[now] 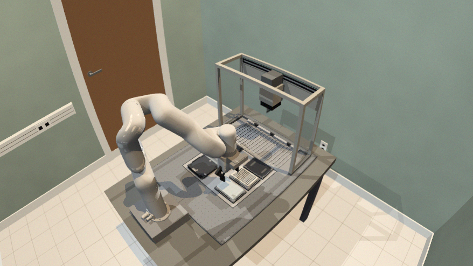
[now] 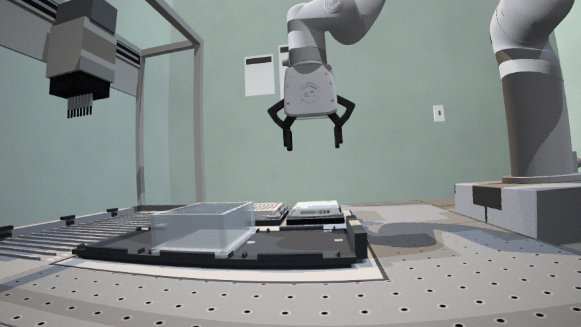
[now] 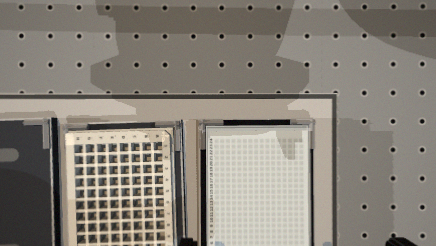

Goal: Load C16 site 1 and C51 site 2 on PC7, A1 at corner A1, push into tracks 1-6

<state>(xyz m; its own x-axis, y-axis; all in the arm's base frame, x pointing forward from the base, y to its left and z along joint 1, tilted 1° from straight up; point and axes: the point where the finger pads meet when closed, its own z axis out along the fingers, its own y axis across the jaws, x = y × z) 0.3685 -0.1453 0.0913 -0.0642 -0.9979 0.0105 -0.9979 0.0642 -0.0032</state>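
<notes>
Right now the 384-well plate C16 is 12 cm below my hand. Round my hand: nest S3 (22 cm ahead, 1 cm to the right, 14 cm below); carrier PC7 (13 cm ahead, 22 cm to the left, 13 cm below); nest S1 (14 cm below).
</notes>
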